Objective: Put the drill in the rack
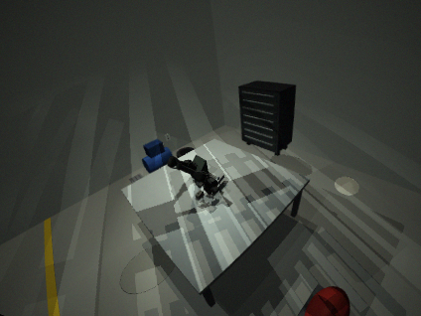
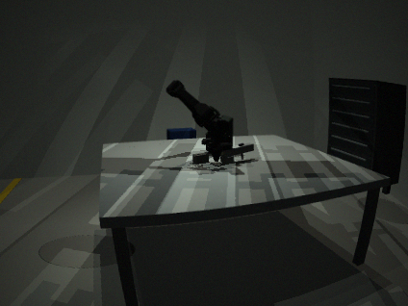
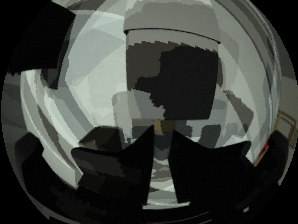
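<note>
The drill lies 2 cm behind my gripper tip, 5 cm to the left of it and 4 cm above it. From my gripper tip the other things lie so: small dark block 6 cm behind, 6 cm to the right, 1 cm above.
</note>
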